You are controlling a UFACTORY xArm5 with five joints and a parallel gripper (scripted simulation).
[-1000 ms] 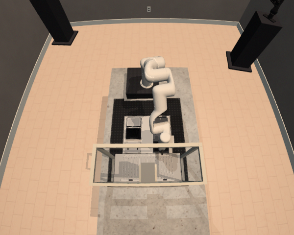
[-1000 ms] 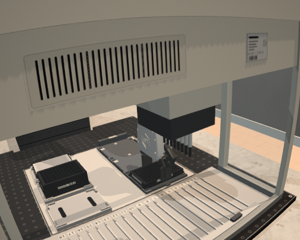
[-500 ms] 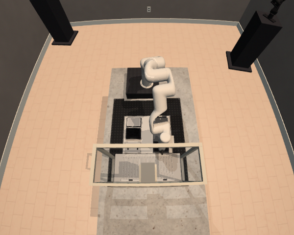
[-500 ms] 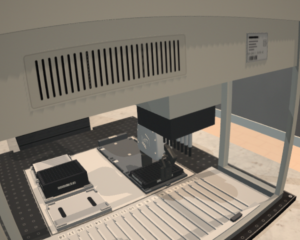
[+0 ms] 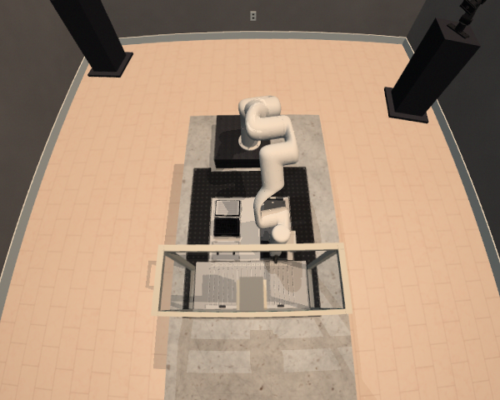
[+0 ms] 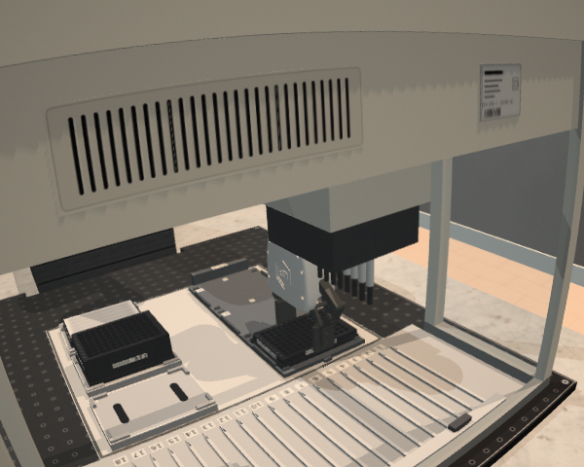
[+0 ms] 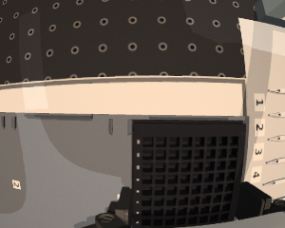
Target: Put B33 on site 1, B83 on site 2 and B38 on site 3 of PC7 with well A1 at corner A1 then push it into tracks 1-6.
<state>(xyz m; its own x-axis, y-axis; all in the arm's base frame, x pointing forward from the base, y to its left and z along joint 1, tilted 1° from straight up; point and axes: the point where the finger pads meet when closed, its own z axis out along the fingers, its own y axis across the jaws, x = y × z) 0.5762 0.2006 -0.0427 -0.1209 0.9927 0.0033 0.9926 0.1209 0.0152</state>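
Right now my hand is 10 mm above the plate. The rest, counted from my hand: plate carrier (110 mm behind, 10 mm to the right, 10 mm below).
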